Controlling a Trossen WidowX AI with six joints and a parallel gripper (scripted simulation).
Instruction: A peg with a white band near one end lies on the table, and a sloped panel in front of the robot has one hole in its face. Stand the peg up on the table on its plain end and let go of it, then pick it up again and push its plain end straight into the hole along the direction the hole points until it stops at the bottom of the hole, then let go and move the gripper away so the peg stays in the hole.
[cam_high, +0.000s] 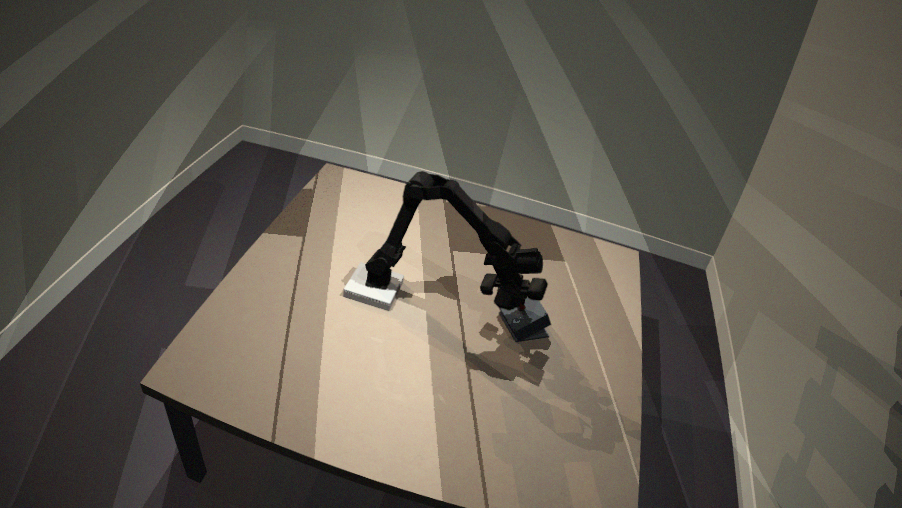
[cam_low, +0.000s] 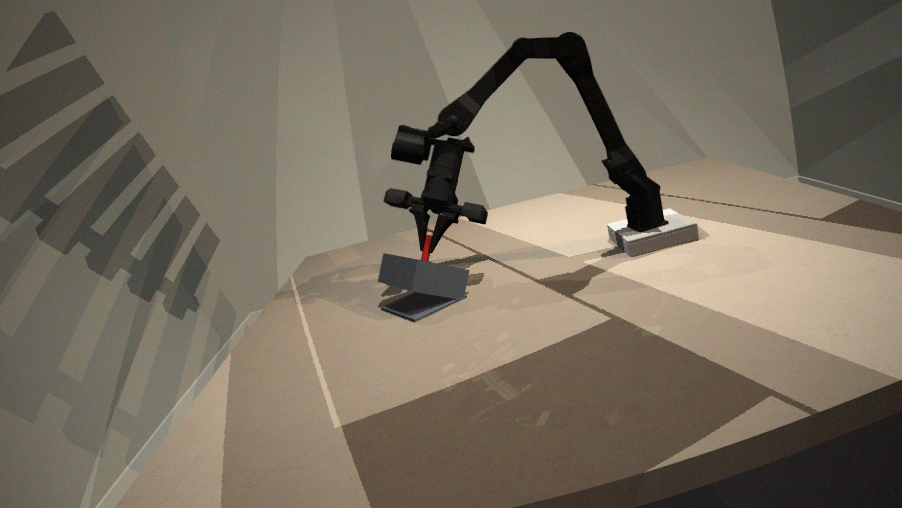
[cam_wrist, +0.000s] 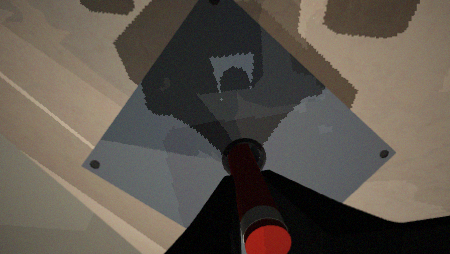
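Right now my gripper tip is 10 mm past the red peg, 10 mm to the left of it and 10 mm below it. Also, from my gripper tip: dark flat foot: 30 mm ahead, 10 mm to the left, 90 mm below; sloped panel: 20 mm ahead, 10 mm to the left, 40 mm below.
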